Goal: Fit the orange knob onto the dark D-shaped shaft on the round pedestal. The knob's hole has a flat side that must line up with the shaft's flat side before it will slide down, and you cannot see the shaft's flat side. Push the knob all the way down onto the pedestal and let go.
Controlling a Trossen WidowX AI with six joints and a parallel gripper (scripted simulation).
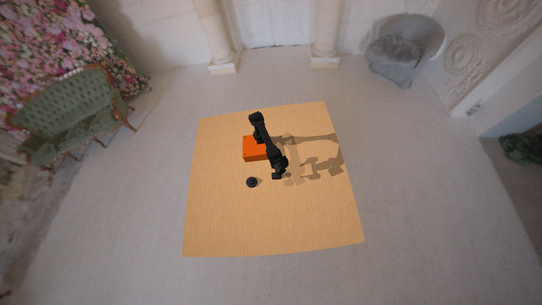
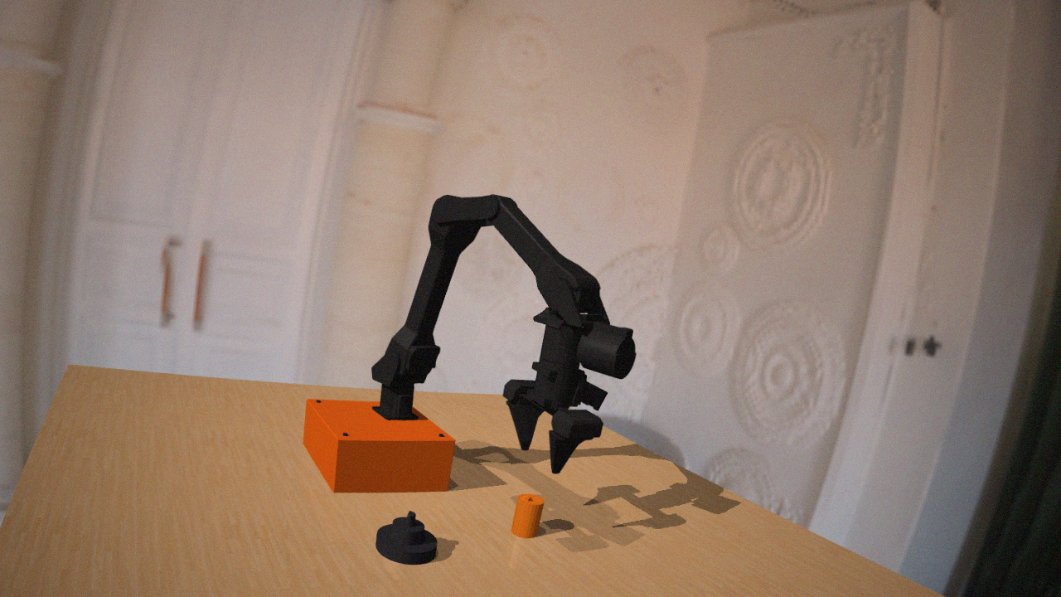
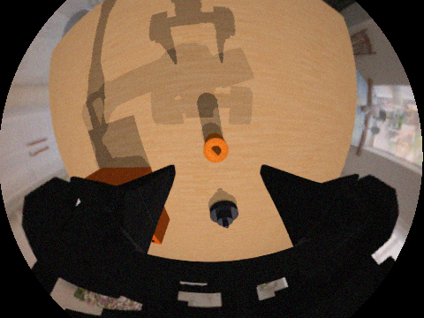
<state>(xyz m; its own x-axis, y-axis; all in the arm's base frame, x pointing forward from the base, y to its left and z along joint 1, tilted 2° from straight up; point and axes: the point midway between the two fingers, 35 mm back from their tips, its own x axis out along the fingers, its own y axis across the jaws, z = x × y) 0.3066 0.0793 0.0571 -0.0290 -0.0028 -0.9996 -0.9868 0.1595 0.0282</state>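
The orange knob lies 9 cm below my gripper tip. Round my gripper tip: pedestal: 21 cm to the right, 9 cm below.
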